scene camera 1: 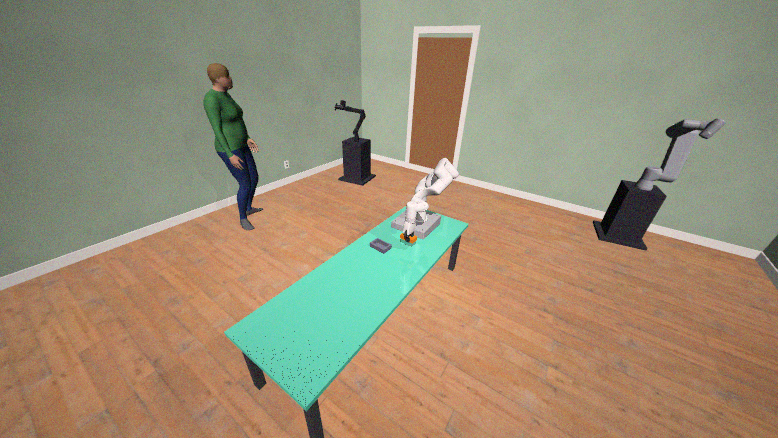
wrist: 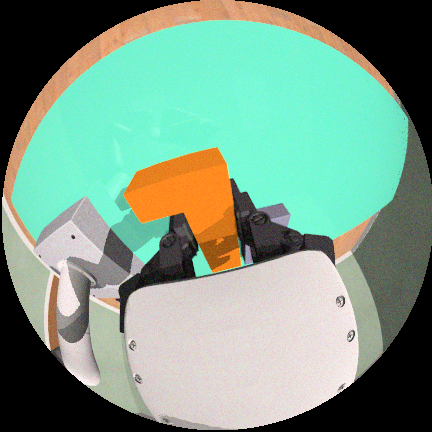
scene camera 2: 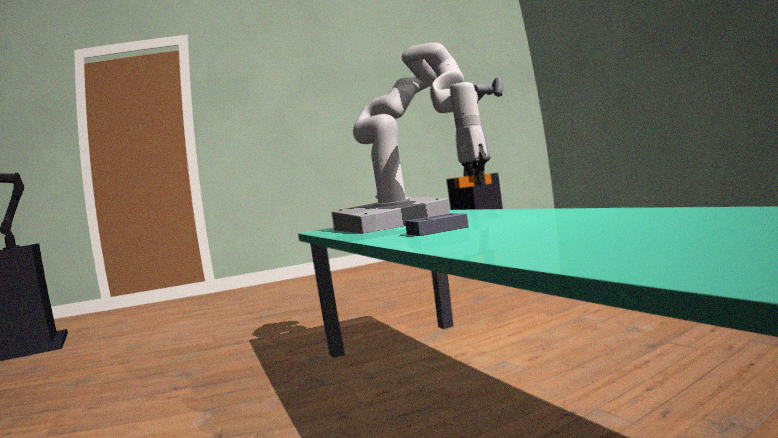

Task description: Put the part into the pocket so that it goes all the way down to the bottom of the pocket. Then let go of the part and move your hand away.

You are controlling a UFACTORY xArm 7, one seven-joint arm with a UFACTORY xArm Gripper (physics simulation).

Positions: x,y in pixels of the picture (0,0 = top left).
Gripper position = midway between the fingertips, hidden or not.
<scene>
My gripper (scene camera 2: 477,185) carries an orange part (wrist: 197,183); nothing else touches it.
</scene>
